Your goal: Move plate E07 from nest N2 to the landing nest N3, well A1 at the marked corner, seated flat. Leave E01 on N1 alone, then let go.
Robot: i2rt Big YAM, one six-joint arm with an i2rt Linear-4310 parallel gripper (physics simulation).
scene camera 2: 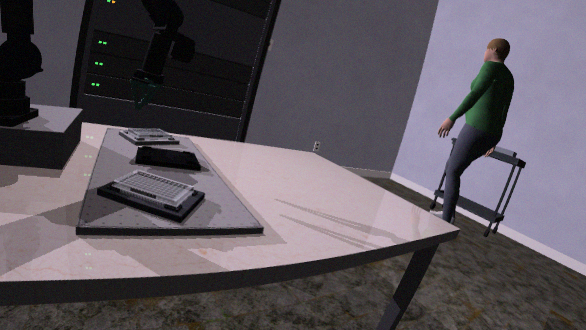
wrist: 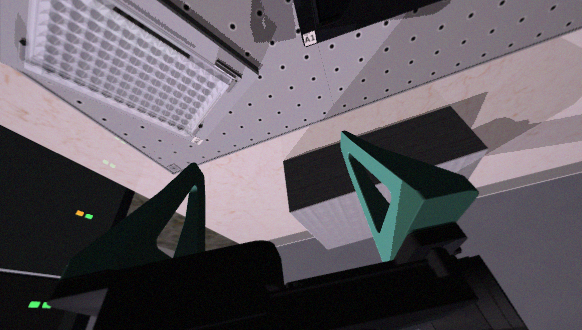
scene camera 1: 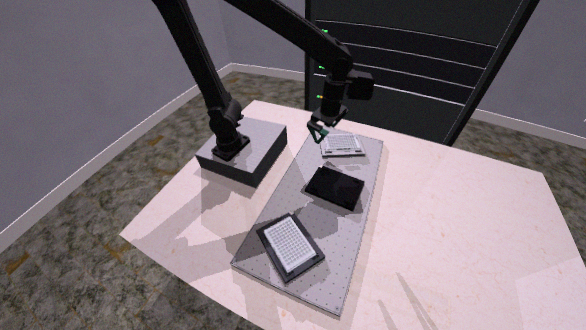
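A clear 96-well plate (scene camera 1: 290, 244) (scene camera 2: 152, 189) sits in the near black nest (scene camera 1: 274, 255) (scene camera 2: 187, 211) and looks flat. The middle black nest (scene camera 1: 334, 187) (scene camera 2: 168, 157) (wrist: 345, 17) holds no plate; its A1 tag (wrist: 309, 38) shows in the wrist view. Another clear plate (scene camera 1: 342, 142) (scene camera 2: 149, 133) (wrist: 130, 70) sits on the far, lighter nest. Plate and nest codes are not readable, and the near plate's A1 well cannot be told. My gripper (scene camera 1: 318, 139) (scene camera 2: 138, 106) (wrist: 270, 153) is open and empty, raised above the board's far end, apart from both plates.
The nests stand in a row on a perforated grey board (scene camera 1: 345, 240) (scene camera 2: 235, 215) on the table (scene camera 1: 450, 225) (scene camera 2: 280, 175). The arm's base block (scene camera 1: 260, 150) (scene camera 2: 40, 145) is beside the board. A dark rack (scene camera 1: 400, 75) stands behind. A person (scene camera 2: 492, 95) is beside a cart (scene camera 2: 520, 163).
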